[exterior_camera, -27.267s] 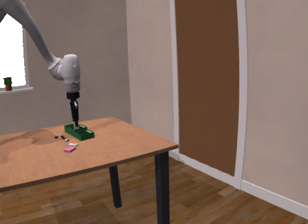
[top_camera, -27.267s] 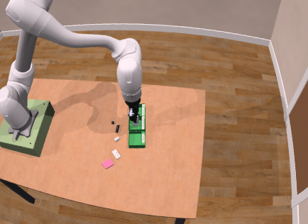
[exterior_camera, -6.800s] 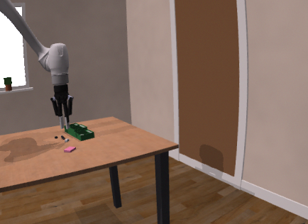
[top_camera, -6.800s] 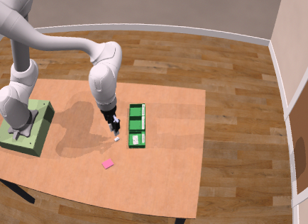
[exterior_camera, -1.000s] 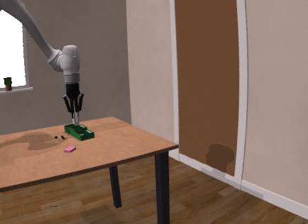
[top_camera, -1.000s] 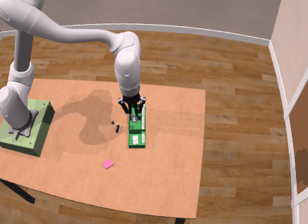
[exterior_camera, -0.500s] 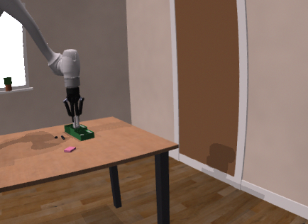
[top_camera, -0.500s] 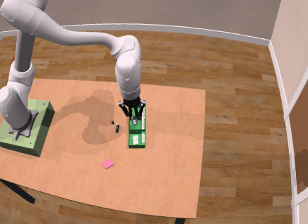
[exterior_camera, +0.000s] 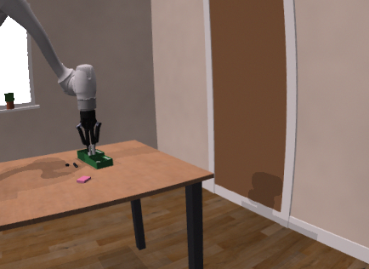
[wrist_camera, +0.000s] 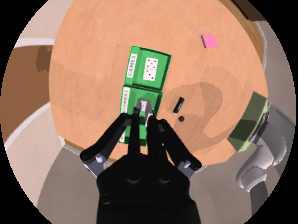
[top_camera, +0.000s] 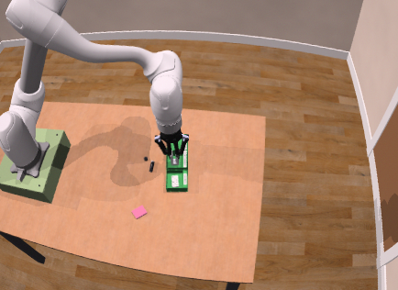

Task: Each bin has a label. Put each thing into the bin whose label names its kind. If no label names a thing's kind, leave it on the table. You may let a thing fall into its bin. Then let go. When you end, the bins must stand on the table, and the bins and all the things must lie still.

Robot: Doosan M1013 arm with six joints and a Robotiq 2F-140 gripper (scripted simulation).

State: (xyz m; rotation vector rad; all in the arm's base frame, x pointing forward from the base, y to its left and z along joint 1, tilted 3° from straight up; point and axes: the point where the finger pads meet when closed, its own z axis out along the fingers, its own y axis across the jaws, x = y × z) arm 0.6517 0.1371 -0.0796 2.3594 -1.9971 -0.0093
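My hand is 100 mm past the pink block, 240 mm to the left of it and 50 mm above it. Round my hand: white thing (10 mm ahead, 80 mm to the right, 40 mm below); then black bar (90 mm behind, 30 mm to the right, 50 mm below); then small white piece (30 mm below).
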